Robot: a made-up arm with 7 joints.
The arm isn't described. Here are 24 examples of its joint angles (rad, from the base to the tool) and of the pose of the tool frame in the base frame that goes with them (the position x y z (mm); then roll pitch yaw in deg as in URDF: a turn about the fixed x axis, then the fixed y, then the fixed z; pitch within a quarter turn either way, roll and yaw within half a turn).
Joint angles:
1: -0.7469 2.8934 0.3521 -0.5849 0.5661 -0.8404 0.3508
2: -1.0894 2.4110 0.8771 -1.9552 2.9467 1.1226 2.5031
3: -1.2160 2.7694 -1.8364 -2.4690 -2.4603 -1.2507 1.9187
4: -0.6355 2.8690 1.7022 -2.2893 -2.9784 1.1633 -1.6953
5: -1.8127 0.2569 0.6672 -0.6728 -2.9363 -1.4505 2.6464
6: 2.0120 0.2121 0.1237 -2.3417 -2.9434 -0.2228 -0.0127
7: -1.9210 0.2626 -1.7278 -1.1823 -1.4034 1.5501 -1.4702
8: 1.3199 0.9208 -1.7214 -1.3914 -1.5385 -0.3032 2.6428
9: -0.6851 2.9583 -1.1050 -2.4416 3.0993 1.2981 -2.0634
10: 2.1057 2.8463 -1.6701 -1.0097 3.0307 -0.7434 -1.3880
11: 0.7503 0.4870 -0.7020 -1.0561 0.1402 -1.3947 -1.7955
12: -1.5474 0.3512 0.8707 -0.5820 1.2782 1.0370 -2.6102
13: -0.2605 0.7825 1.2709 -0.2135 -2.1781 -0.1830 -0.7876
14: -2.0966 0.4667 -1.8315 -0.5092 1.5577 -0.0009 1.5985
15: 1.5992 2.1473 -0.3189 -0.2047 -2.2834 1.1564 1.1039
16: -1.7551 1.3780 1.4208 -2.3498 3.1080 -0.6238 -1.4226
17: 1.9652 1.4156 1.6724 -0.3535 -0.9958 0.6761 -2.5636
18: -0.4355 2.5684 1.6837 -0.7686 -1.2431 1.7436 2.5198
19: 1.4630 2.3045 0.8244 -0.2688 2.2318 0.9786 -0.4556
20: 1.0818 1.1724 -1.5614 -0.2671 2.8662 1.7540 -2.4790
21: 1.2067 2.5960 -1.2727 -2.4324 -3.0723 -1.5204 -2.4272
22: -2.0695 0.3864 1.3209 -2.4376 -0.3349 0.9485 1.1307
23: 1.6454 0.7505 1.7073 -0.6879 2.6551 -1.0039 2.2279
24: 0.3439 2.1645 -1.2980 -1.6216 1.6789 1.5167 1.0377
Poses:
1: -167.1 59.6 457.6 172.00 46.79 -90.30
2: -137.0 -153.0 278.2 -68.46 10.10 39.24
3: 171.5 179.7 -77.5 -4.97 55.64 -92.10
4: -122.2 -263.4 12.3 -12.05 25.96 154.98
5: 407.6 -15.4 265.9 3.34 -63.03 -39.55
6: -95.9 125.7 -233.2 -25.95 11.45 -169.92
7: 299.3 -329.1 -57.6 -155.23 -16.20 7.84
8: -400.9 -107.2 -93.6 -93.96 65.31 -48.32
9: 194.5 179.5 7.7 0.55 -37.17 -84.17
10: 131.2 432.3 108.2 -84.40 54.06 154.73
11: -104.4 23.5 -447.9 89.16 6.77 -115.31
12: 464.5 86.9 133.2 118.12 -11.86 -145.60
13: 124.8 376.4 -300.8 22.94 50.44 -90.18
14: 438.2 -149.4 170.8 -106.13 -41.31 72.42
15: 96.3 472.8 122.2 -39.92 9.39 144.58
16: -255.9 109.3 34.1 99.74 58.84 76.89
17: -137.8 420.9 225.3 -151.80 -10.36 -129.64
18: -204.3 69.5 430.8 -17.76 59.15 -59.47
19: 234.4 419.1 130.6 32.39 -32.45 17.46
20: -338.9 359.1 -61.9 -74.53 22.54 -20.14
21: -185.6 160.1 -104.3 -113.72 74.28 165.66
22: -86.6 225.7 109.8 -155.16 68.57 115.04
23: -331.4 313.2 168.7 121.26 34.09 113.10
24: -5.6 350.4 -183.6 89.70 -0.16 91.78
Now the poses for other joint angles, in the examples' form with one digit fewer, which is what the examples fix.
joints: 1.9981 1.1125 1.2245 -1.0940 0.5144 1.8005 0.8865
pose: -101 436 93 102.3 -49.7 87.8
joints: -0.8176 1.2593 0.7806 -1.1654 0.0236 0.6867 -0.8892
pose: 174 325 259 115.1 -35.4 -43.7
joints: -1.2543 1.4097 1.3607 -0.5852 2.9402 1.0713 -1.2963
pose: 91 451 171 156.1 38.6 132.3
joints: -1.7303 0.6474 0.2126 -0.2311 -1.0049 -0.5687 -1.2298
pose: 455 103 174 149.6 45.5 -64.3
